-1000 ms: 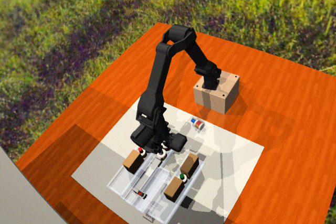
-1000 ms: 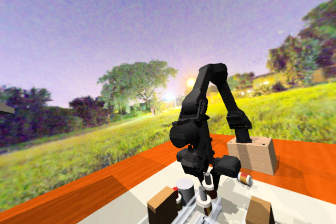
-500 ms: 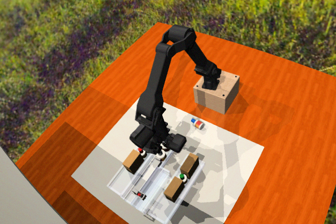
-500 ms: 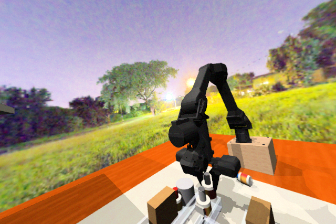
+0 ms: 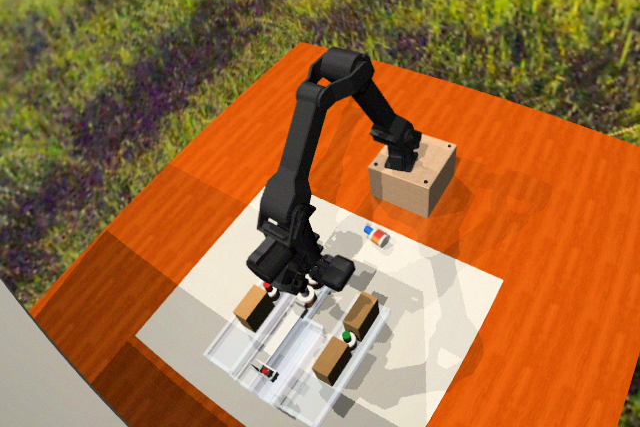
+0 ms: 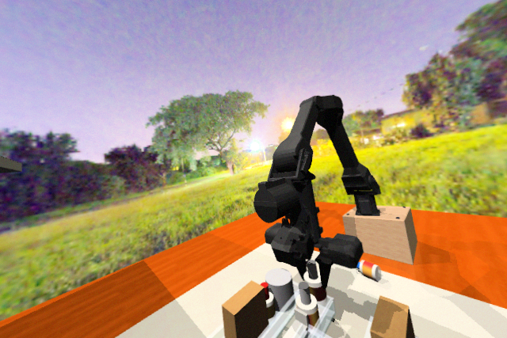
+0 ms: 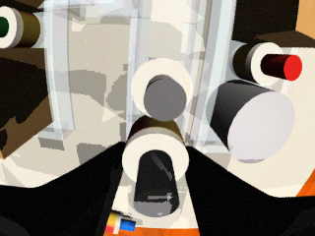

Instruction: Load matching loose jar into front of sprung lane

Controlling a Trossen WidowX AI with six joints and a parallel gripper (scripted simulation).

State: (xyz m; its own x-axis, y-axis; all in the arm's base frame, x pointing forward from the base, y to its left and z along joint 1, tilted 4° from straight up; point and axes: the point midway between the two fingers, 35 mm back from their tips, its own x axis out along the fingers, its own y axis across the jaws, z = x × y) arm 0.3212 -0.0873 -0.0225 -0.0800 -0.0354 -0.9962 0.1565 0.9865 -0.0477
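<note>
The grey cylinder is 80 mm to the right of my gripper tip and 30 mm below it. Also, from my gripper tip: clear lane tray (150 mm ahead, 40 mm below); then red mark (220 mm ahead, 10 mm above).
</note>
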